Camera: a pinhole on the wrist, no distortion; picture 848 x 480 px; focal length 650.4 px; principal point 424.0 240.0 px. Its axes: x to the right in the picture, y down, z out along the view. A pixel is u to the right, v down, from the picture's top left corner.
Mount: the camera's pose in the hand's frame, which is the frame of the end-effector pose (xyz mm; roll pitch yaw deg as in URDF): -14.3 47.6 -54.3 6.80 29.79 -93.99
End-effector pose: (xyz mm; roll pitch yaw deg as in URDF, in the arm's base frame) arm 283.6 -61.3 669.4 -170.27 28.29 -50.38
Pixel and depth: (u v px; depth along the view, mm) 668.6 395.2 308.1
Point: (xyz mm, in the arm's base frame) 430.1 130.9 558.9
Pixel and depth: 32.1 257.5 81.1
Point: 223.9 -56.5 637.3
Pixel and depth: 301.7 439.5 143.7
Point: 277.3 -24.1 589.9
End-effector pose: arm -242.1 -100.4 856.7 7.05 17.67 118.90
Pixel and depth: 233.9 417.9 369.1
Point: -226.2 57.7 1149.9
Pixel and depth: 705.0 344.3 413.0
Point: 39.5 92.5 1034.5
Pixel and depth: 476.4 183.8 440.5
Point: -28.1 -17.8 1158.3
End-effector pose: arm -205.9 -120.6 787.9 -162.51 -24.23 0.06
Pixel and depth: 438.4 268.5 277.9
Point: -186.9 24.0 635.6
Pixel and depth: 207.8 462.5 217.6
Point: -109.7 -63.0 647.8
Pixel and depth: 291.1 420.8 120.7
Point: -177.8 -106.9 730.1
